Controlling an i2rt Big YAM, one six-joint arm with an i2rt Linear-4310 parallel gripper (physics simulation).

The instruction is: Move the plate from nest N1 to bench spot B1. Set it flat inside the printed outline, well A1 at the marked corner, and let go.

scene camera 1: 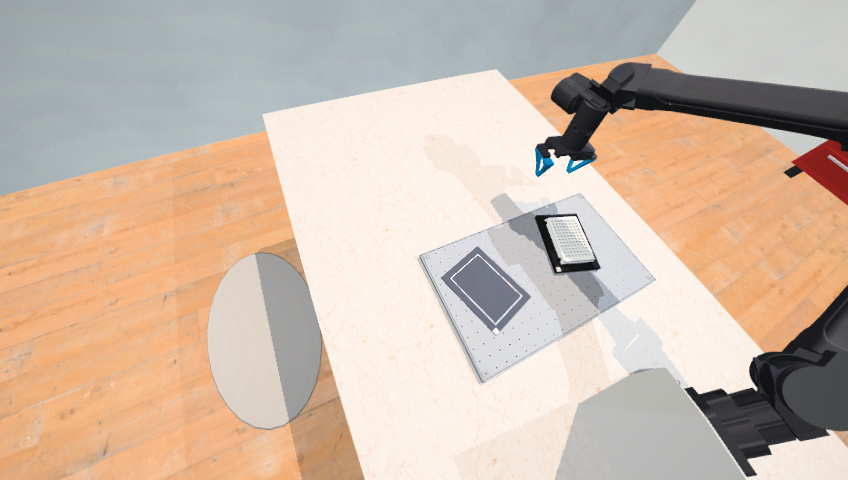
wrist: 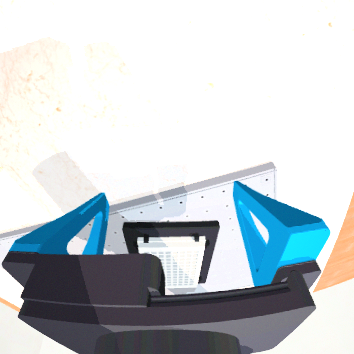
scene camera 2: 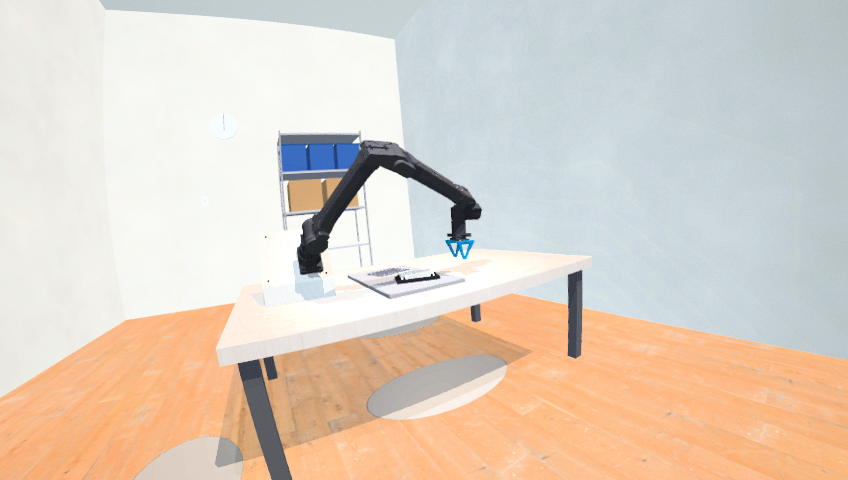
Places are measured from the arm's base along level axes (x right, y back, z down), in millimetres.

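Pixels of known places: gripper, between the fingertips: (scene camera 1: 552, 173) (wrist: 168, 193) (scene camera 2: 459, 258); arm's base, origin of its link: (scene camera 1: 709, 427) (scene camera 2: 309, 260).
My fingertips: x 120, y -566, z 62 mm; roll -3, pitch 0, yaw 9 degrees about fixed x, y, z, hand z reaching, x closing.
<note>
For each thing: its top centre in the pictures, then the offset to it from my fingertips. Level surfaces: height alone.
- white well plate, centre of its top: (wrist: 171, 270) (scene camera 1: 570, 237) (scene camera 2: 416, 272) dx -45, dy +176, dz +33 mm
- black nest N1, centre of its top: (wrist: 171, 267) (scene camera 1: 569, 238) (scene camera 2: 416, 273) dx -45, dy +176, dz +38 mm
- small white mark, centre of its top: (scene camera 1: 558, 269) dx -117, dy +235, dz +47 mm
- dark panel with a white printed outline, centre of its top: (scene camera 1: 486, 287) (scene camera 2: 387, 271) dx -301, dy +213, dz +57 mm
- light table, height of its surface: dz +72 mm
The white well plate (scene camera 1: 570, 239) (scene camera 2: 416, 274) (wrist: 177, 267) sits in the black nest N1 (scene camera 1: 580, 267) (scene camera 2: 419, 280) (wrist: 172, 227) on the perforated board. The nest has a small white mark (scene camera 1: 558, 270) at one corner. Bench spot B1 is a dark panel with a white printed outline (scene camera 1: 473, 300), left of the nest in scene camera 1; nothing lies in it. Its white corner mark (scene camera 1: 495, 331) is at the near corner. My gripper (scene camera 1: 553, 174) (scene camera 2: 460, 257) (wrist: 168, 193) is open and empty. It hangs above the bench, beyond the nest. The gripper body hides part of the plate in the wrist view.
The perforated board (scene camera 1: 618, 261) (scene camera 2: 443, 284) (wrist: 225, 215) lies on the light table (scene camera 1: 368, 196) (scene camera 2: 523, 264). The arm's base (scene camera 2: 310, 264) stands at one end of the table. A shelf unit (scene camera 2: 321, 174) stands behind it. A red object (scene camera 1: 827, 169) shows at the right edge in scene camera 1.
</note>
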